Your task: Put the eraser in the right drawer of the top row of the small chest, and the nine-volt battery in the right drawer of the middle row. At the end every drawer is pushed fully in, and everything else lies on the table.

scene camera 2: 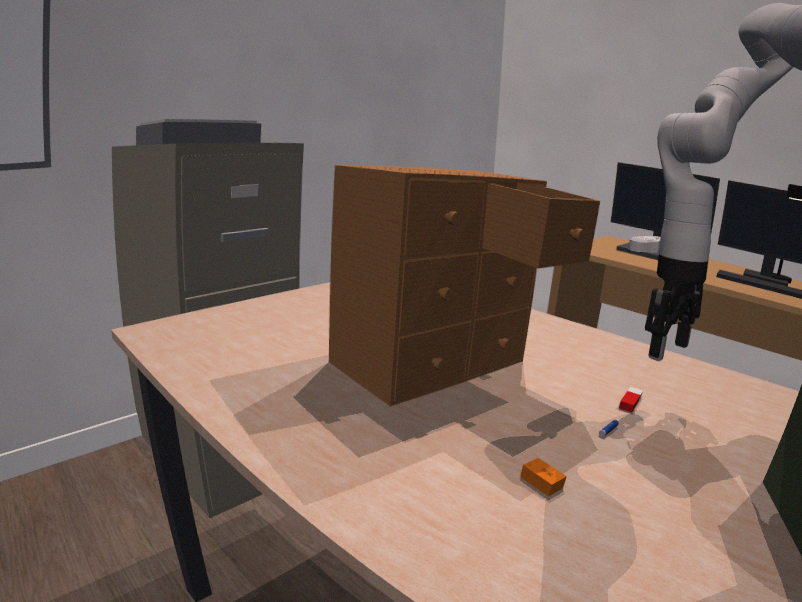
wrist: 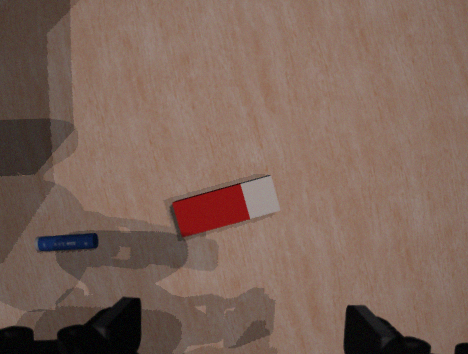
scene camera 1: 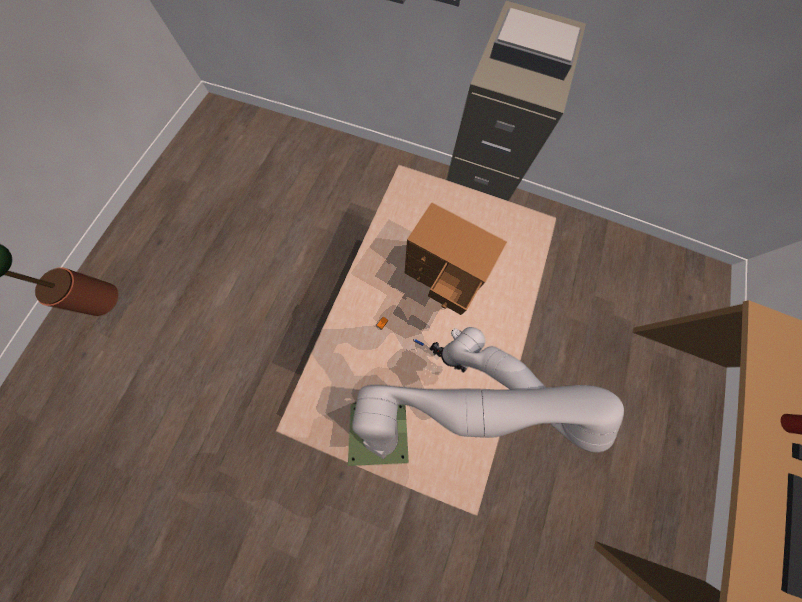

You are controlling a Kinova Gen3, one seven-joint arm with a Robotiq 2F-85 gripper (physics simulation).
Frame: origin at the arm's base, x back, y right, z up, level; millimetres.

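Seen in the pictures: gripper, fingertip midpoint: (scene camera 2: 668,352) (wrist: 242,325).
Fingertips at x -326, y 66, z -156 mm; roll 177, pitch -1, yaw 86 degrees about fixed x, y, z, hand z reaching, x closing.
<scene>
Offsets run from my fingertips to a thing's top centre. "spot": to the spot under its first point. Level surfaces: height alone.
The eraser {dz -87, dx -39, dy -7 mm} (scene camera 2: 630,399) (wrist: 225,206), red with a white end, lies flat on the table; the arm hides it in scene camera 1. The orange nine-volt battery {dz -82, dx -9, dy -291 mm} (scene camera 1: 382,323) (scene camera 2: 542,477) lies on the table in front of the chest. The brown small chest {dz +219, dx -337, dy -181 mm} (scene camera 1: 456,239) (scene camera 2: 362,278) has its top right drawer {spot: dz +116, dx -222, dy -99 mm} (scene camera 1: 456,289) (scene camera 2: 570,231) pulled out, with no object visible inside. Its middle right drawer {spot: dz +39, dx -252, dy -139 mm} (scene camera 2: 493,294) is pushed in. My gripper (scene camera 2: 669,350) (wrist: 242,325) is open and empty, pointing down above the table near the eraser, touching nothing.
A small blue cylinder {dz -90, dx -18, dy -120 mm} (scene camera 1: 418,342) (scene camera 2: 608,428) (wrist: 67,242) lies beside the eraser. The pulled-out drawer juts over the table {dz -100 mm} (scene camera 1: 505,223) (scene camera 2: 414,518). A green plate (scene camera 1: 400,447) lies under the arm's base. A filing cabinet (scene camera 1: 518,97) (scene camera 2: 145,226) stands behind the table.
</scene>
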